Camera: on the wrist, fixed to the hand. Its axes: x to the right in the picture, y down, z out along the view.
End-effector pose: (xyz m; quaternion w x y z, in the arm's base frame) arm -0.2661 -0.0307 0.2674 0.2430 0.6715 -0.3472 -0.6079
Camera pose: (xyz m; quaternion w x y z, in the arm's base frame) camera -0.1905 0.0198 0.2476 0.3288 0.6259 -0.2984 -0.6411
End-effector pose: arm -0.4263 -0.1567 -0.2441 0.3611 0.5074 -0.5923 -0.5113
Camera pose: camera -0.3437 -0.1470 -0.2859 0.4234 0.4440 -0.5491 -0.5675
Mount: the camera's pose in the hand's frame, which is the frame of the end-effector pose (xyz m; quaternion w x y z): -0.0241 -0.0601 -0.0668 0.9935 -0.1099 -0.0084 0.0272
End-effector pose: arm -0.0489 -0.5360 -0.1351 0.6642 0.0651 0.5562 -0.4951
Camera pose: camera -0.1352 -0.5094 -0.1127 0.6852 0.0027 0.5997 -0.4133
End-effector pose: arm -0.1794 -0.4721 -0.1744 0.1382 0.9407 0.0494 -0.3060
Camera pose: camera -0.1720 -0.3954 -0.1223 0.2494 0.9182 0.0560 -0.3027
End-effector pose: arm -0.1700 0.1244 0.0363 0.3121 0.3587 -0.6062 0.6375
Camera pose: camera -0.1120 0.1961 0.0486 0.3271 0.3110 -0.6847 0.5722
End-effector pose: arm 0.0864 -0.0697 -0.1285 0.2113 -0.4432 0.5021 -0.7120
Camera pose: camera 0.0512 0.0080 -0.0913 0.1848 -0.4559 0.5873 -0.6427
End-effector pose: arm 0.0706 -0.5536 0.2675 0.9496 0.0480 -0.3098 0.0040
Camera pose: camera 0.0926 -0.6066 0.1943 0.9460 -0.0651 -0.3175 -0.0046
